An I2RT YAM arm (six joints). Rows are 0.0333 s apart.
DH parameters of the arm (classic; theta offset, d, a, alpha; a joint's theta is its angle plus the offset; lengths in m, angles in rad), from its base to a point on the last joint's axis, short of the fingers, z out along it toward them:
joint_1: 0 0.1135 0.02 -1.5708
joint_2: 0 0 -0.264 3.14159
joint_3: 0.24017 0 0.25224 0
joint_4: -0.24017 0 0.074 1.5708
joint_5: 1.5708 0 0 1.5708
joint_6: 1.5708 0.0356 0 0
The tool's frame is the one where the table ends.
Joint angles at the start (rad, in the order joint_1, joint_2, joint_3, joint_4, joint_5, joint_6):
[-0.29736, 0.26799, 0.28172, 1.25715, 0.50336, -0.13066]
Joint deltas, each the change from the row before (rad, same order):
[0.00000, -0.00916, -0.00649, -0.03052, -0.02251, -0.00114]
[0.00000, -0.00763, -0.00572, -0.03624, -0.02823, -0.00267]
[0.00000, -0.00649, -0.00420, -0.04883, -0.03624, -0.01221]
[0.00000, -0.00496, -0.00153, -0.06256, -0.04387, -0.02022]
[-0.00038, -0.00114, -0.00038, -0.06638, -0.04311, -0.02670]
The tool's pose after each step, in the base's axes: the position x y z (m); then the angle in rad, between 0 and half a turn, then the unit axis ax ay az. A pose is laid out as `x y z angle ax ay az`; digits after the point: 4 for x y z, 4 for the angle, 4 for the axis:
0.0361 -0.0283 0.3450 0.7637 0.6634 0.3716 -0.6494
0.0391 -0.0283 0.3427 0.7654 0.6273 0.4202 -0.6556
0.0435 -0.0284 0.3403 0.7779 0.5716 0.4818 -0.6642
0.0491 -0.0286 0.3377 0.8032 0.4978 0.5514 -0.6694
0.0556 -0.0291 0.3347 0.8428 0.4192 0.6146 -0.6682

